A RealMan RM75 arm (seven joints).
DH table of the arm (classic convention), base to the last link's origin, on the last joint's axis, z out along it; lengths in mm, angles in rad. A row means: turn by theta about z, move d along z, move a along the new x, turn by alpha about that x. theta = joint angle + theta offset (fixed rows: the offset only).
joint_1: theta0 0  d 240.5  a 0  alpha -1.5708
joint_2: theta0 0  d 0  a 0  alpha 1.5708
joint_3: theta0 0  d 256  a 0  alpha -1.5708
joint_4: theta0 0  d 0  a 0  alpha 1.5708
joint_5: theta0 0  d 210  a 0  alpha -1.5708
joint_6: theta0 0  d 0  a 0  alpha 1.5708
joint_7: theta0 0  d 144  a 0  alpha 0
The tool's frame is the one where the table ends.
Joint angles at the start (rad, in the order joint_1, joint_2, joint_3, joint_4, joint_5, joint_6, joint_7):
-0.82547, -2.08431, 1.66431, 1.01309, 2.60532, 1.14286, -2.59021
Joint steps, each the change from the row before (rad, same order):
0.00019, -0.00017, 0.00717, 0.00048, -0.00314, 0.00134, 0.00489
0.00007, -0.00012, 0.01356, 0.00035, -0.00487, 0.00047, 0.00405
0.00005, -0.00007, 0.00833, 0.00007, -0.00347, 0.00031, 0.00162
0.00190, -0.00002, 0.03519, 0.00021, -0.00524, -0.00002, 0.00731
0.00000, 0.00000, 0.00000, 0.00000, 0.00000, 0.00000, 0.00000
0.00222, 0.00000, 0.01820, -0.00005, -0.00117, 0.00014, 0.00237
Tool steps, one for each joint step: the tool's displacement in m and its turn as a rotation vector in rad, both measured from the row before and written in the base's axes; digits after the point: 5 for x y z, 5 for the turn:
0.00022, -0.00122, -0.00128, -0.00840, 0.00373, -0.00604
0.00037, -0.00196, -0.00228, -0.01180, 0.00570, -0.00836
0.00021, -0.00125, -0.00144, -0.00708, 0.00288, -0.00408
-0.00072, -0.00481, -0.00523, -0.02590, 0.02009, -0.01979
0.00000, 0.00000, 0.00000, 0.00000, 0.00000, 0.00000
-0.00111, -0.00263, -0.00256, -0.01240, 0.01141, -0.00813

